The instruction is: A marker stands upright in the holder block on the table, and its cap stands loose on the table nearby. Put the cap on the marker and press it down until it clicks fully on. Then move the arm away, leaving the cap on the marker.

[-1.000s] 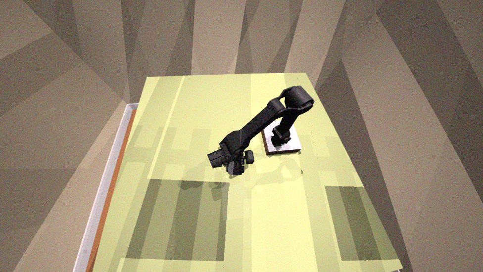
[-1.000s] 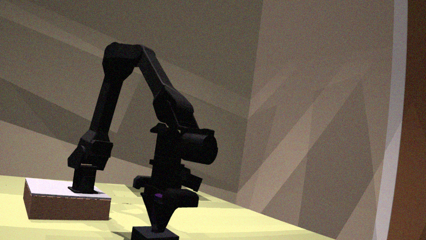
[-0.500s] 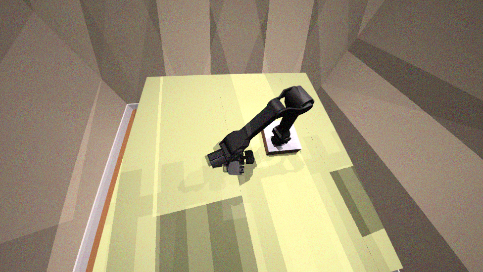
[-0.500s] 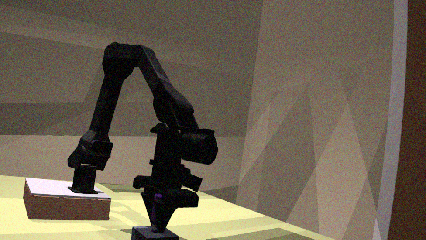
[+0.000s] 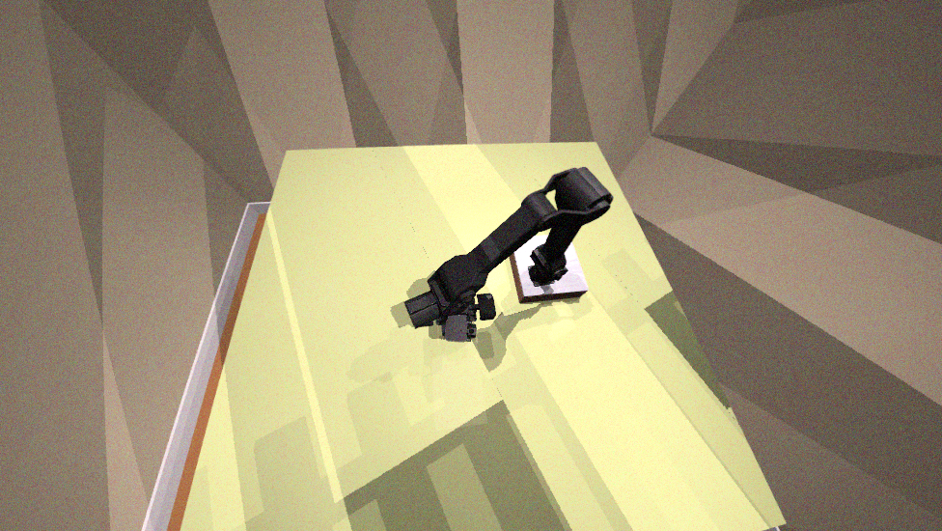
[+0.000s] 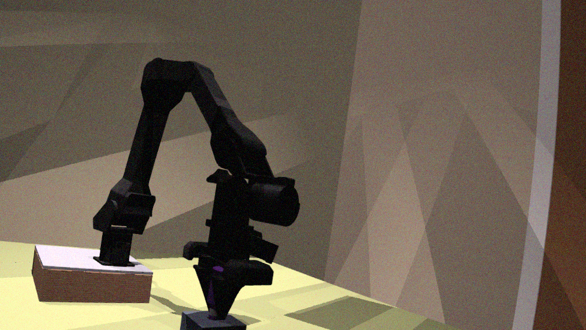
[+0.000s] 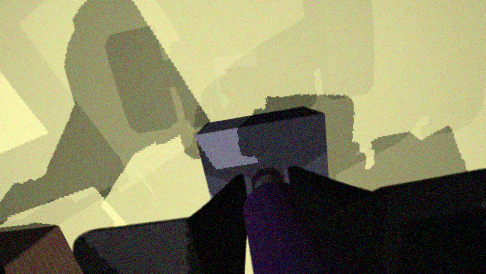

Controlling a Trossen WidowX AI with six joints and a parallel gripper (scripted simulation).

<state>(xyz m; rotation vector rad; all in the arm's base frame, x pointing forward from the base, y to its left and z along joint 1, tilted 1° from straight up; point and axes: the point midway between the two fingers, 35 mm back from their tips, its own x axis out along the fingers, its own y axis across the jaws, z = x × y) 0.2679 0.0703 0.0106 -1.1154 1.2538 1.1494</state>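
Right now my gripper tip is 50 mm below the purple marker cap.
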